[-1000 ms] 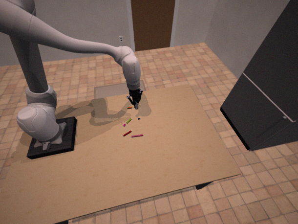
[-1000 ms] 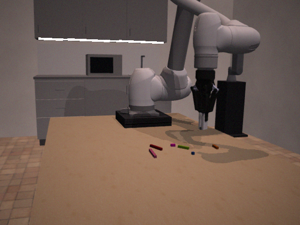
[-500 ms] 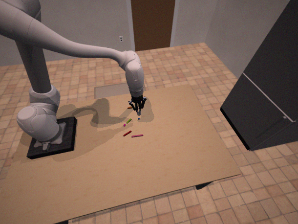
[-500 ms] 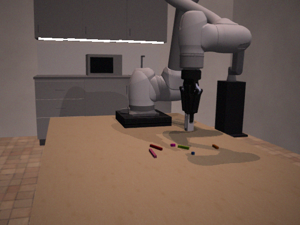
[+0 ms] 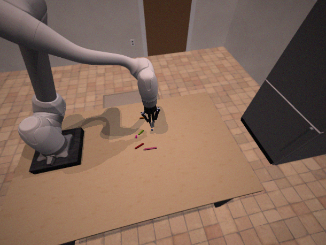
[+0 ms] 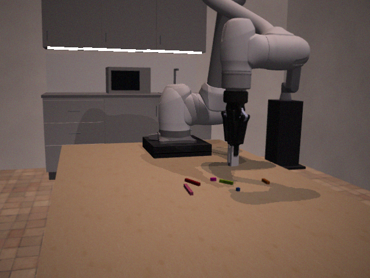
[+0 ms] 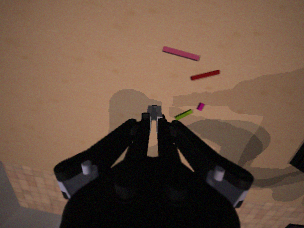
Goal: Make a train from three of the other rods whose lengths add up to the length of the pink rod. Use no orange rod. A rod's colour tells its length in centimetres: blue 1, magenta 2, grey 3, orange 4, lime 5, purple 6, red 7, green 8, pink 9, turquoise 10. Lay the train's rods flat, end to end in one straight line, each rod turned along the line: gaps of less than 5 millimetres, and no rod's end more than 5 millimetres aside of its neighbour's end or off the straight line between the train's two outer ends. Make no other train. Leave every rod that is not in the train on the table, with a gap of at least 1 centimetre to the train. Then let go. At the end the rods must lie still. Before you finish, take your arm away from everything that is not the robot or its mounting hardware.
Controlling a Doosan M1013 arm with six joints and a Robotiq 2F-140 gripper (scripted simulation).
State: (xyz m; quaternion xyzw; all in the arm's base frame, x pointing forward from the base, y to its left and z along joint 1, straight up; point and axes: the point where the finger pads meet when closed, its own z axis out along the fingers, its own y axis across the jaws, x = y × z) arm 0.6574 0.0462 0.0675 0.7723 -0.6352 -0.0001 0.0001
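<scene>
Right now my hand is 12 cm above the blue rod and 2 cm to the right of it. From my hand the other things lie so: magenta rod 13 cm behind, 12 cm below, 2 cm to the right; grey rod 3 cm below; lime rod 12 cm below, 9 cm behind, 1 cm to the left.
</scene>
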